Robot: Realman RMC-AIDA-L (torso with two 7-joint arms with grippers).
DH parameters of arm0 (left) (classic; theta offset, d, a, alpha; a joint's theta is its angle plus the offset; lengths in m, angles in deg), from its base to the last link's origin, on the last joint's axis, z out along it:
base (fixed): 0 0 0 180
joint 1: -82 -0.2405 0 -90
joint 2: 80.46 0 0 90
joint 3: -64.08 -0.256 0 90
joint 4: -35.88 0 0 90
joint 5: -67.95 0.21 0 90
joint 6: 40.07 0 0 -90
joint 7: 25.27 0.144 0 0
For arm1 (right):
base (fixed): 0 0 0 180
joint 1: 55.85 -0.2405 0 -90
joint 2: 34.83 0 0 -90
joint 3: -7.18 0.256 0 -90
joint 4: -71.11 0 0 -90
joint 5: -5.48 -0.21 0 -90
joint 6: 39.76 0 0 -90
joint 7: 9.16 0.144 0 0
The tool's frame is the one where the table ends.
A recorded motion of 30 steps. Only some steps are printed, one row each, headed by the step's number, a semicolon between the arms.
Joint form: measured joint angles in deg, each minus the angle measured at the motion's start. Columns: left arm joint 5, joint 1, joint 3, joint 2, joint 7, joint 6, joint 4; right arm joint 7, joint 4, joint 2, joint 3, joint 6, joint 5, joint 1.
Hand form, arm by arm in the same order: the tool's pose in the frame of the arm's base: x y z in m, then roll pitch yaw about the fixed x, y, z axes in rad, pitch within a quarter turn. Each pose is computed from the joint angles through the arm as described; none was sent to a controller.
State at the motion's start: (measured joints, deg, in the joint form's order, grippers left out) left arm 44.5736 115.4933 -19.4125 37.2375 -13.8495 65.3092 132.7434; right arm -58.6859 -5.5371 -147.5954 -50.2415 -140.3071 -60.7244 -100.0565
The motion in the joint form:
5: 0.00 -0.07 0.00 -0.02 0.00 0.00 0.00; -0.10 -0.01 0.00 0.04 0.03 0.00 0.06
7: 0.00 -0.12 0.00 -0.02 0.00 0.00 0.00; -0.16 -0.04 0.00 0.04 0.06 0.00 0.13
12: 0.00 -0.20 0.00 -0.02 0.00 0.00 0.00; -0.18 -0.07 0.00 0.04 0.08 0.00 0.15
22: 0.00 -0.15 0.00 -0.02 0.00 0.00 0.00; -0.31 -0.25 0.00 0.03 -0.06 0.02 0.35
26: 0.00 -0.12 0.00 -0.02 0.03 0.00 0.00; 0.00 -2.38 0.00 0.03 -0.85 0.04 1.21
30: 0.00 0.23 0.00 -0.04 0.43 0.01 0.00; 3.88 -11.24 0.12 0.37 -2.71 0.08 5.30
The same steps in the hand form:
5: -0.1494 0.3273 0.0425 -2.4777 0.1768 0.9464; 0.0829 0.3722 0.0852 -3.0581 0.2500 -0.3497
7: -0.1497 0.3271 0.0425 -2.4777 0.1768 0.9473; 0.0833 0.3721 0.0853 -3.0571 0.2502 -0.3493
12: -0.1501 0.3269 0.0425 -2.4777 0.1768 0.9487; 0.0833 0.3721 0.0854 -3.0564 0.2505 -0.3488
22: -0.1498 0.3270 0.0425 -2.4777 0.1768 0.9478; 0.0843 0.3714 0.0856 -3.0555 0.2485 -0.3472
26: -0.1497 0.3271 0.0425 -2.4777 0.1772 0.9469; 0.0849 0.3670 0.0893 -3.0433 0.2415 -0.3339
30: -0.1477 0.3281 0.0426 -2.4784 0.1816 0.9354; 0.0896 0.3504 0.1061 -2.9788 0.2336 -0.3351

